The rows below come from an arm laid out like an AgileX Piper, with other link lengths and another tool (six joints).
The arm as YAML. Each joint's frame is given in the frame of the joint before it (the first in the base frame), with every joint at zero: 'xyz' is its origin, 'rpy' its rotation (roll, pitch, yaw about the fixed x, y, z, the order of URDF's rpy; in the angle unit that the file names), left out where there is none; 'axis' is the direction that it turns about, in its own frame. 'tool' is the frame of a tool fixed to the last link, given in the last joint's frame.
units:
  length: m
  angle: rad
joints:
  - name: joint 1
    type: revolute
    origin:
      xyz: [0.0, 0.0, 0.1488]
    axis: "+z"
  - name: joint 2
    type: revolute
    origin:
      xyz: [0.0, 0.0, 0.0]
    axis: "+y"
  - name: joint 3
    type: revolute
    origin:
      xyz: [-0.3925, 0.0, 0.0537]
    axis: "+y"
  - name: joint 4
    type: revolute
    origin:
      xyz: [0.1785, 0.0, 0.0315]
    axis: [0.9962, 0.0, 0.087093]
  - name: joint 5
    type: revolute
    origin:
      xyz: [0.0, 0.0, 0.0]
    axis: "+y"
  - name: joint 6
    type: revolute
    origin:
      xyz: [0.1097, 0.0, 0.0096]
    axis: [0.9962, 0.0, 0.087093]
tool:
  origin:
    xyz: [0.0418, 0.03, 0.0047]
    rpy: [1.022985, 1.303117, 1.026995]
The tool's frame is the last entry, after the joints.
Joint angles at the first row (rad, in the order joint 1, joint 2, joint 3, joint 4, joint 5, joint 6):
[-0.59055, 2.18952, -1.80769, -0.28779, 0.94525, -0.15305]
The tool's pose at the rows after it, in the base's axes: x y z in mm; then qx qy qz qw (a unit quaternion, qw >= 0):
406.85 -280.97 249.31 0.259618 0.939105 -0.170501 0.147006
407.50 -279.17 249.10 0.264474 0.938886 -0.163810 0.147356
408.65 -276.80 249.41 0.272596 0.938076 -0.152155 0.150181
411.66 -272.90 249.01 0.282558 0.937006 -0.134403 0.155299
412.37 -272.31 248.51 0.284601 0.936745 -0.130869 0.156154
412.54 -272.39 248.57 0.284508 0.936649 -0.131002 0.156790
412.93 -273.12 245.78 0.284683 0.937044 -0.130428 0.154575
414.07 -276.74 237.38 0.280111 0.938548 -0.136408 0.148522
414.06 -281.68 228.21 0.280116 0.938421 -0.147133 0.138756
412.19 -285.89 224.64 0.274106 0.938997 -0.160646 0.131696
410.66 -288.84 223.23 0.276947 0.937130 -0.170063 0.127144
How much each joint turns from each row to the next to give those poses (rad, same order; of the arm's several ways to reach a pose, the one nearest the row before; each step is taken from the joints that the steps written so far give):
[0.00001, 0.00519, -0.00004, 0.00114, 0.00232, 0.01003]
[-0.00002, -0.00002, 0.00004, 0.01496, 0.00334, 0.00200]
[-0.00193, -0.00095, 0.00002, 0.02782, 0.00179, 0.00082]
[-0.00115, 0.00106, -0.00007, 0.04227, -0.00142, -0.00101]
[-0.00039, 0.00114, 0.00005, 0.00824, -0.00098, 0.00000]
[0.00001, -0.00002, 0.00004, -0.00001, -0.00134, 0.00002]
[-0.00077, 0.00574, 0.00000, -0.00019, -0.00113, 0.00000]
[-0.00035, 0.01768, -0.00034, -0.01823, -0.00868, 0.00104]
[0.00001, 0.01924, -0.00091, -0.03355, -0.00308, 0.01879]
[-0.00002, 0.00744, 0.00003, -0.03587, -0.00005, 0.00684]
[0.00001, 0.00321, -0.00003, -0.02640, 0.00338, 0.01992]

